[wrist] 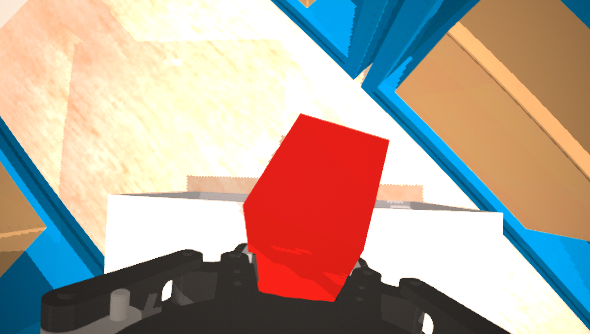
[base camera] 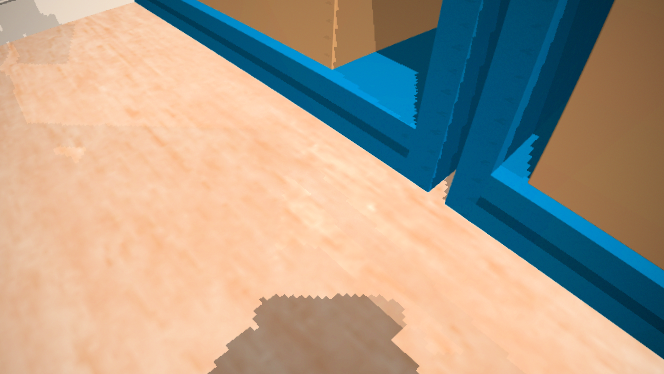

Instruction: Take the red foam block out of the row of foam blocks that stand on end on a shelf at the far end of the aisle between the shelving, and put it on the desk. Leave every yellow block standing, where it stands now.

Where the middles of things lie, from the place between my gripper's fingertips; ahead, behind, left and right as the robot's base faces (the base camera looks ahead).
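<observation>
Red foam block (wrist: 307,218): my gripper 10 mm below it, 20 mm short of it, 10 mm to the left of it.
</observation>
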